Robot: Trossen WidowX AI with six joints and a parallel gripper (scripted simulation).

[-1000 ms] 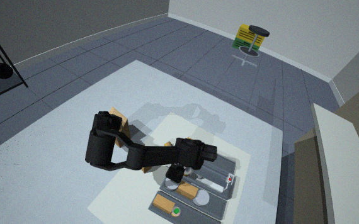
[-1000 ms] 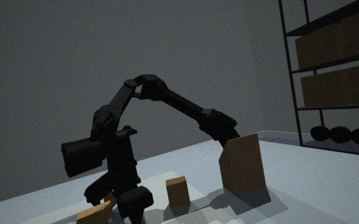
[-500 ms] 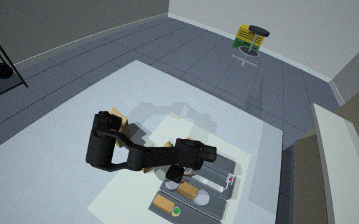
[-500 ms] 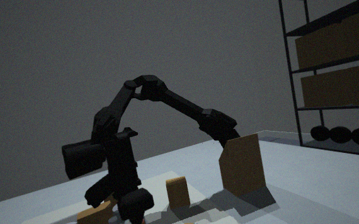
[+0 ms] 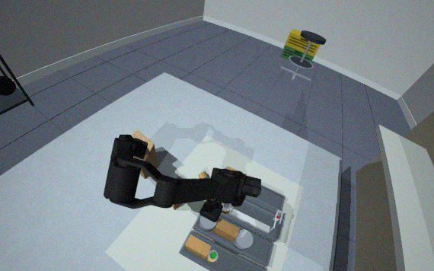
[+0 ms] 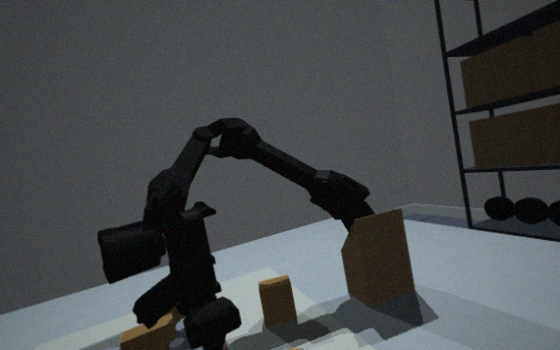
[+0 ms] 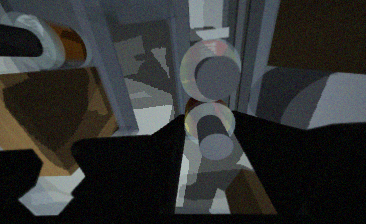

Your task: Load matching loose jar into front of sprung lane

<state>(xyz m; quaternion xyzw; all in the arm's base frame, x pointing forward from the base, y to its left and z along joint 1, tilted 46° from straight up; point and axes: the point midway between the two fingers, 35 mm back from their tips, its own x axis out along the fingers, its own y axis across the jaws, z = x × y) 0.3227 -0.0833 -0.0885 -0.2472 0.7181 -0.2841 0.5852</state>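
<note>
My gripper tip is 140 mm past the tan box and 70 mm to the left of it. From my gripper tip the other things lie so: pusher plate: 150 mm ahead, 30 mm to the left, 20 mm above; then red mark: 230 mm ahead, 40 mm to the left, 40 mm above.
</note>
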